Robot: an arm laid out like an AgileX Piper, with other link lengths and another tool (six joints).
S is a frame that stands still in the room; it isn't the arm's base.
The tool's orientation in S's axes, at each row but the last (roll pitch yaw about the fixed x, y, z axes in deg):
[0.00 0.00 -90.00]
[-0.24 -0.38 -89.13]
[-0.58 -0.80 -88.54]
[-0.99 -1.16 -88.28]
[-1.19 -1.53 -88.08]
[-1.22 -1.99 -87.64]
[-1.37 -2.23 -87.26]
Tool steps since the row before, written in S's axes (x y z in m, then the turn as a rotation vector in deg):
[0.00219 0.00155 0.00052 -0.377 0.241 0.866]
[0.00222 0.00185 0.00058 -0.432 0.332 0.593]
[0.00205 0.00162 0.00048 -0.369 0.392 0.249]
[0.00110 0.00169 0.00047 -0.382 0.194 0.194]
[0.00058 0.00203 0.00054 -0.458 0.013 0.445]
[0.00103 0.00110 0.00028 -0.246 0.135 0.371]
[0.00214 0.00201 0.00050 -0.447 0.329 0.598]
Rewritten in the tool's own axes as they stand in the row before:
[-0.00155 0.00219 0.00052 -0.241 -0.377 0.866]
[-0.00181 0.00225 0.00060 -0.335 -0.429 0.593]
[-0.00156 0.00209 0.00052 -0.398 -0.361 0.251]
[-0.00165 0.00114 0.00052 -0.201 -0.379 0.192]
[-0.00199 0.00064 0.00061 -0.016 -0.466 0.436]
[-0.00105 0.00107 0.00034 -0.132 -0.248 0.371]
[-0.00188 0.00222 0.00063 -0.326 -0.445 0.601]

